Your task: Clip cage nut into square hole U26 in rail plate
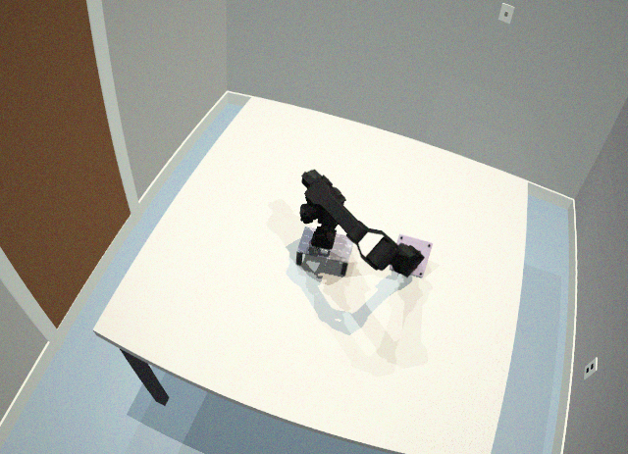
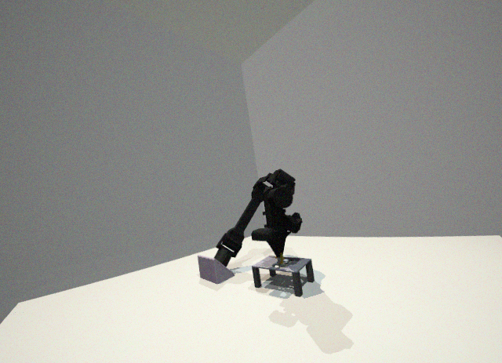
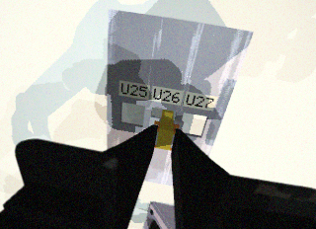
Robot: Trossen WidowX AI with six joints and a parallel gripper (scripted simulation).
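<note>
My gripper tip is 10 mm above the yellow cage nut.
</note>
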